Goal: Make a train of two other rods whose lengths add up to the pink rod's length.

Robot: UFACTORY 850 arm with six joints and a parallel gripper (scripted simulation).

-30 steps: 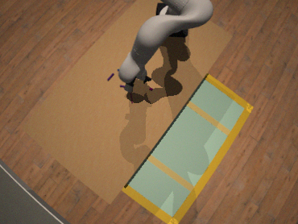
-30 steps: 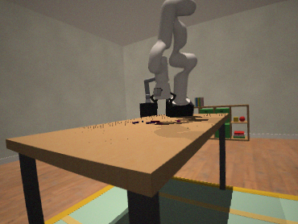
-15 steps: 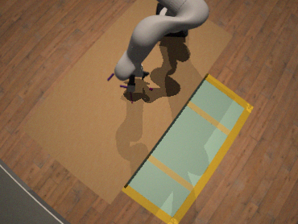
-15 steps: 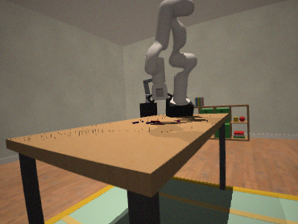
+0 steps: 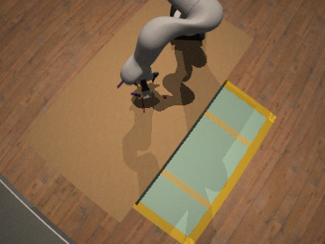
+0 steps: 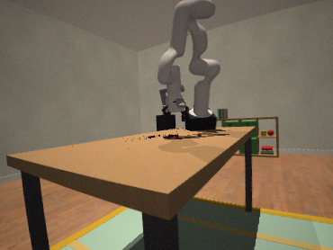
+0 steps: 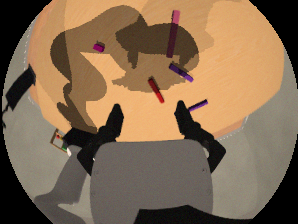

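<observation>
The red rod lies 30 mm to the right of my hand and 90 mm below it. Also, from my hand: magenta rod 50 mm behind, 120 mm to the left, 90 mm below; then tiny blue rod 30 mm ahead, 120 mm to the right, 90 mm below; then pink rod 80 mm ahead, 80 mm to the left, 90 mm below.
</observation>
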